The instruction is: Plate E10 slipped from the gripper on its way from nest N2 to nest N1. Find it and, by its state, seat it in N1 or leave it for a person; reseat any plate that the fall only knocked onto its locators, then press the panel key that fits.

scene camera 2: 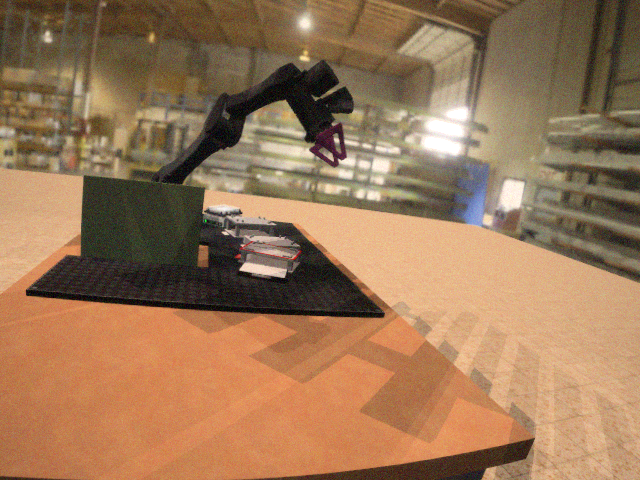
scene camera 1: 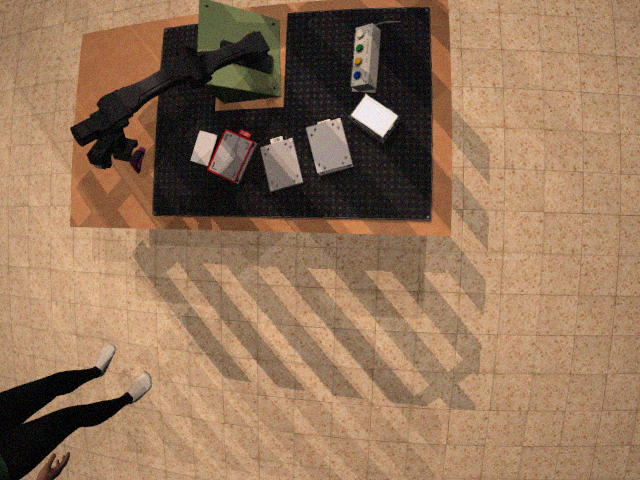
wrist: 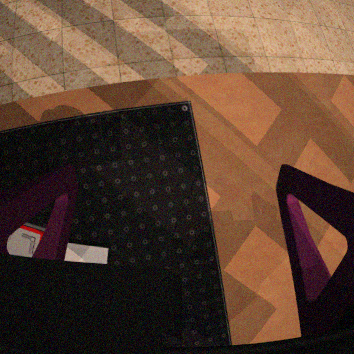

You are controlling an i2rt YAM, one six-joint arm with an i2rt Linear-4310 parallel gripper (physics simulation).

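Places are measured from the arm's base along level axes (x ahead, y left, z up), in centimetres.
Pixels of known places: gripper, between the fingertips: (scene camera 2: 340,163) (scene camera 1: 124,169) (wrist: 176,175); arm's base, origin of its link: (scene camera 2: 157,219) (scene camera 1: 246,57).
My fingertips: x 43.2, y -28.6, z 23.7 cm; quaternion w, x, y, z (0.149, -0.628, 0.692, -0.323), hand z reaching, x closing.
Observation:
For each thing: its top centre in the pictures, then the offset to it from my fingertips. "pt": a spot on its surface instead. Level surfaces: height alone.
- red-rimmed grey unit, centre of its top: (scene camera 2: 272,248) (scene camera 1: 229,155) dx -8.8, dy +22.8, dz -27.6 cm
- black mat, height of its surface: dz -32.2 cm
- flat white piece, centre of its top: (wrist: 79,282) (scene camera 2: 263,269) (scene camera 1: 203,148) dx -12.4, dy +10.9, dz -30.8 cm
- white-topped unit, a spot on its surface: (scene camera 1: 374,117) pt dx -21.4, dy +73.5, dz -26.7 cm
- key panel, centre of its top: (scene camera 1: 365,52) dx -43.2, dy +70.2, dz -23.8 cm
- wooden table, height of its surface: dz -33.5 cm
My gripper (scene camera 1: 138,159) (scene camera 2: 339,161) (wrist: 176,175) is open and empty, high above the left end of the table. A red-rimmed grey unit (scene camera 1: 232,156) (scene camera 2: 271,253) stands on the black mat (scene camera 1: 361,191) (scene camera 2: 155,289) (wrist: 150,165); part of it shows behind a finger in the wrist view. A flat white piece (scene camera 1: 204,147) (scene camera 2: 263,270) (wrist: 87,253) lies at its left. Two grey units (scene camera 1: 281,164) (scene camera 1: 329,146) with corner screws stand to the right, then a white-topped unit (scene camera 1: 374,117). The key panel (scene camera 1: 369,56) has white, green, amber and blue keys. No label is readable, so I cannot tell which is E10, N1 or N2.
A green sloped board (scene camera 1: 224,20) (scene camera 2: 142,222) stands on the back side, beneath part of my arm. A cable runs from the panel's back end. The wooden table (scene camera 1: 118,51) (scene camera 2: 206,392) surrounds the mat. A person's legs (scene camera 1: 77,377) show on the floor at the lower left.

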